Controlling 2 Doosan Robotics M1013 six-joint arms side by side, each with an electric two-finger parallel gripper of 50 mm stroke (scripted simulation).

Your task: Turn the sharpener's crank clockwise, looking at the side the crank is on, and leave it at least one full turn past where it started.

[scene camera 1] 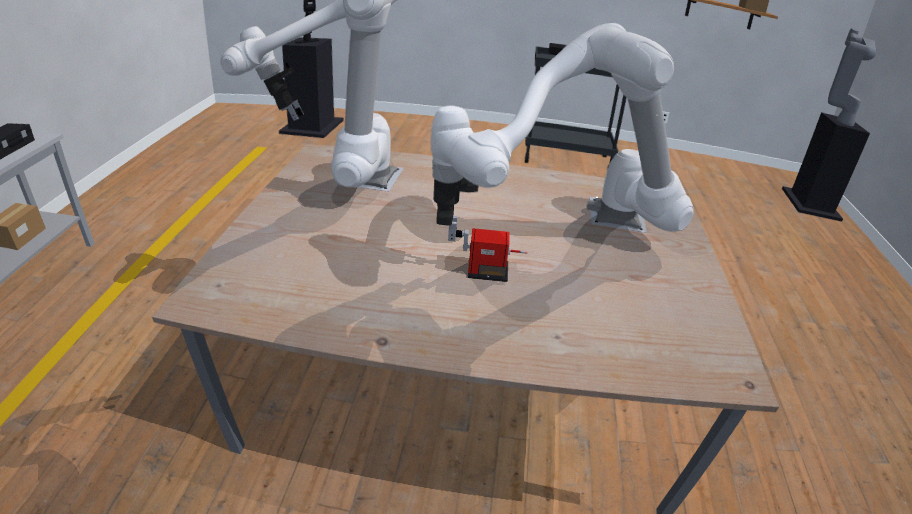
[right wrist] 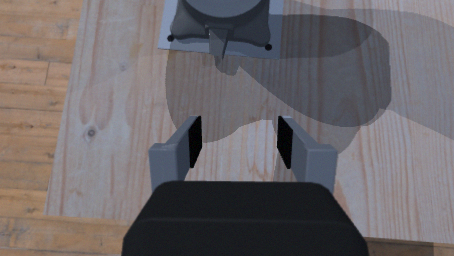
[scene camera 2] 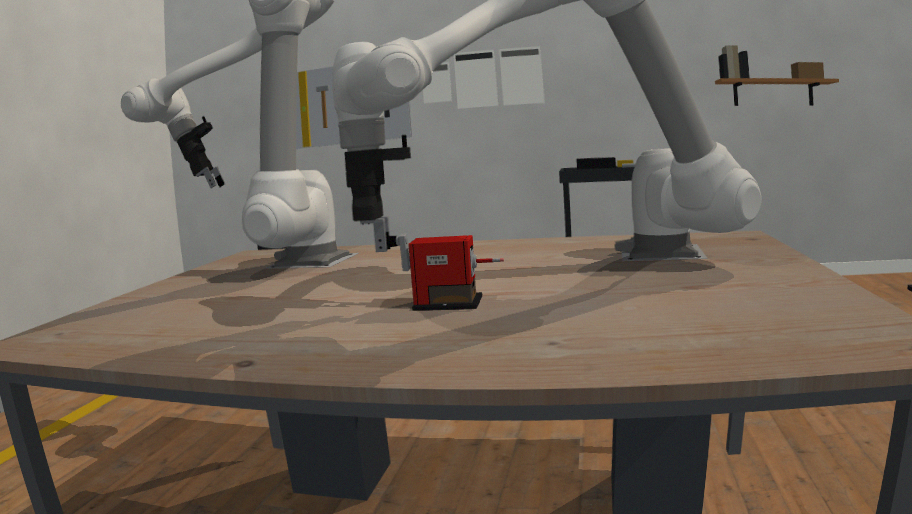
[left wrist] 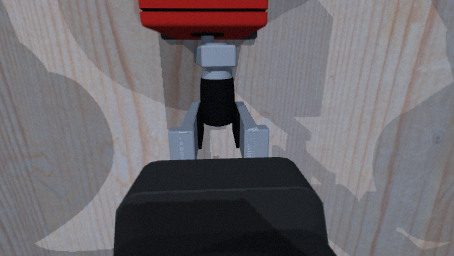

In view: the left gripper [scene camera 2: 383, 250], the right gripper [scene camera 2: 218, 186] and a crank [left wrist: 217, 96].
The left gripper also shows in scene camera 1 [scene camera 1: 452, 237] and in the left wrist view [left wrist: 217, 116]. The right gripper shows as well in the right wrist view [right wrist: 239, 131].
